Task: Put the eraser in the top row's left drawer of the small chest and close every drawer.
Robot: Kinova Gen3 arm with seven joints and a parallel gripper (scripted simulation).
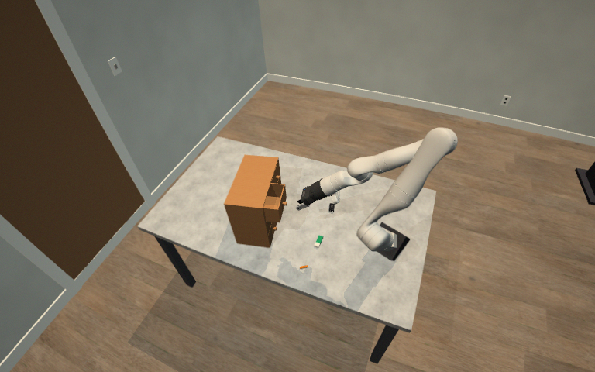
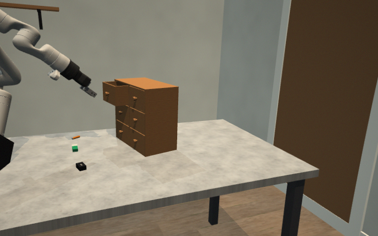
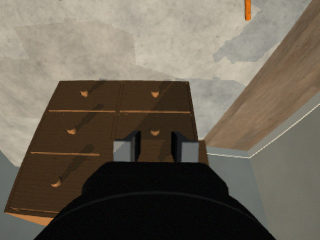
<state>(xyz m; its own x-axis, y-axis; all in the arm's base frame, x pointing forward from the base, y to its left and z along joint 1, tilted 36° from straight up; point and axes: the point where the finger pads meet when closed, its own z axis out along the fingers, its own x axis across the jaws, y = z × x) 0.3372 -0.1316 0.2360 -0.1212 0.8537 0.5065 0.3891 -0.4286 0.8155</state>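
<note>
The eraser lies 26 cm below my hand, 8 cm behind it and 1 cm to the left of it. From my hand the other things lie so: orange stick 26 cm below, 16 cm to the left, 5 cm behind; then black block 26 cm below, 21 cm to the right, 10 cm behind.
</note>
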